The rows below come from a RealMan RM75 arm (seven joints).
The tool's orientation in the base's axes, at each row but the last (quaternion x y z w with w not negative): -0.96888 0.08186 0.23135 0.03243; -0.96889 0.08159 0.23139 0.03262; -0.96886 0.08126 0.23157 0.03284; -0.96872 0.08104 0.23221 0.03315; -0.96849 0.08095 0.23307 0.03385; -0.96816 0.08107 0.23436 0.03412; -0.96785 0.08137 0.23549 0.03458; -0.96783 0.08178 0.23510 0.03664; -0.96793 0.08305 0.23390 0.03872; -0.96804 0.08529 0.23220 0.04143; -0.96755 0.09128 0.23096 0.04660; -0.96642 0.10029 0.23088 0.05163; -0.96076 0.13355 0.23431 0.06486
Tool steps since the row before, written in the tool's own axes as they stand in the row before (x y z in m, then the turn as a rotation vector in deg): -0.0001 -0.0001 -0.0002 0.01 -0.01 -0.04; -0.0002 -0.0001 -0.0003 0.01 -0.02 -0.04; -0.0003 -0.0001 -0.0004 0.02 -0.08 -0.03; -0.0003 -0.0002 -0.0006 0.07 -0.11 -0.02; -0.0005 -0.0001 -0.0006 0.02 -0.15 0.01; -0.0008 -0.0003 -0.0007 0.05 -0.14 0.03; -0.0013 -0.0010 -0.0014 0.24 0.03 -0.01; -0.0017 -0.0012 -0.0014 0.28 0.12 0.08; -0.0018 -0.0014 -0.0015 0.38 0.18 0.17; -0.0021 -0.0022 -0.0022 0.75 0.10 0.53; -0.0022 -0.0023 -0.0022 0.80 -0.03 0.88; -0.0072 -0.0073 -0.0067 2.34 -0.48 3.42; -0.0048 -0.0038 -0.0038 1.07 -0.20 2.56
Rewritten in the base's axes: 0.0000 0.0001 0.0002 0.03 0.00 0.03; 0.0000 0.0001 0.0004 0.03 0.01 0.03; -0.0001 0.0001 0.0005 0.04 0.07 0.02; 0.0000 0.0002 0.0007 0.09 0.10 -0.01; -0.0002 0.0001 0.0008 0.04 0.15 -0.01; -0.0003 0.0003 0.0010 0.05 0.13 -0.05; -0.0003 0.0010 0.0019 0.21 -0.06 -0.10; -0.0006 0.0013 0.0021 0.19 -0.15 -0.20; -0.0007 0.0015 0.0022 0.23 -0.21 -0.33; -0.0005 0.0022 0.0030 0.41 -0.14 -0.82; -0.0005 0.0023 0.0031 0.32 0.02 -1.15; -0.0018 0.0074 0.0096 0.66 0.57 -4.08; -0.0014 0.0040 0.0058 -0.14 0.43 -2.75
